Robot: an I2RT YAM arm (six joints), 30 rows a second.
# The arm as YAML. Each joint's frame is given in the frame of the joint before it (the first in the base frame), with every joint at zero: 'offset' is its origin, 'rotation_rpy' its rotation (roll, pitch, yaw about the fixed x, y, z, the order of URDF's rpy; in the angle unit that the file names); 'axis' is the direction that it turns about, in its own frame. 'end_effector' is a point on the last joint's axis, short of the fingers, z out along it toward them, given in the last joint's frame.
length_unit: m
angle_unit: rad
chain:
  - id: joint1
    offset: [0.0, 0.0, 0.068]
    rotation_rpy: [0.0, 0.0, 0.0]
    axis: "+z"
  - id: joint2
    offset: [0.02, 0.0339, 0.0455]
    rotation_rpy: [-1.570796, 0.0, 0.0]
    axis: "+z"
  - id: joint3
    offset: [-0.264, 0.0, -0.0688]
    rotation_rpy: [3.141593, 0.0, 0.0]
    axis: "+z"
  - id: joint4
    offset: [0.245, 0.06, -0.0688]
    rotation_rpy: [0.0, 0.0, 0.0]
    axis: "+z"
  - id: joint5
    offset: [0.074, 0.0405, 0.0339]
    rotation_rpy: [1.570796, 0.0, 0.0]
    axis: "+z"
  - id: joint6
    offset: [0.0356, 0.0, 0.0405]
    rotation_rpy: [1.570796, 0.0, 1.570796]
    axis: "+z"
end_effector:
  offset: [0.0, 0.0, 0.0]
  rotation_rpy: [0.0, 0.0, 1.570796]
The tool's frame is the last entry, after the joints.
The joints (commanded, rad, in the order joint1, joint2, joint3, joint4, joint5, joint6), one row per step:
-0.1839 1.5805 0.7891 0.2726 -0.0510 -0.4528
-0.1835 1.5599 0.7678 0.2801 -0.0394 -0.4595
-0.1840 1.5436 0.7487 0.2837 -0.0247 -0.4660
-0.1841 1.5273 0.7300 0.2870 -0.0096 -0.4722
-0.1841 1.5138 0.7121 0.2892 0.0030 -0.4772
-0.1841 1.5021 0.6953 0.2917 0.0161 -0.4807
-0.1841 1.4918 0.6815 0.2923 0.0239 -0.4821
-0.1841 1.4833 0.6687 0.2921 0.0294 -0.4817
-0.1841 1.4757 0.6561 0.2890 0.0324 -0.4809
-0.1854 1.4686 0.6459 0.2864 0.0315 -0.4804
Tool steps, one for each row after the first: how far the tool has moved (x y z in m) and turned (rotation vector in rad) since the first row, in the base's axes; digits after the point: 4 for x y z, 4 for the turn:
-0.0051 0.0007 0.0005 -0.0126 -0.0049 -0.0064
-0.0098 0.0008 -0.0001 -0.0255 -0.0035 -0.0165
-0.0144 0.0011 -0.0007 -0.0383 -0.0021 -0.0267
-0.0186 0.0014 -0.0020 -0.0483 0.0020 -0.0351
-0.0226 0.0017 -0.0036 -0.0572 0.0064 -0.0447
-0.0259 0.0020 -0.0048 -0.0617 0.0103 -0.0507
-0.0290 0.0024 -0.0063 -0.0633 0.0152 -0.0556
-0.0321 0.0029 -0.0083 -0.0629 0.0234 -0.0583
-0.0347 0.0030 -0.0097 -0.0611 0.0289 -0.0589

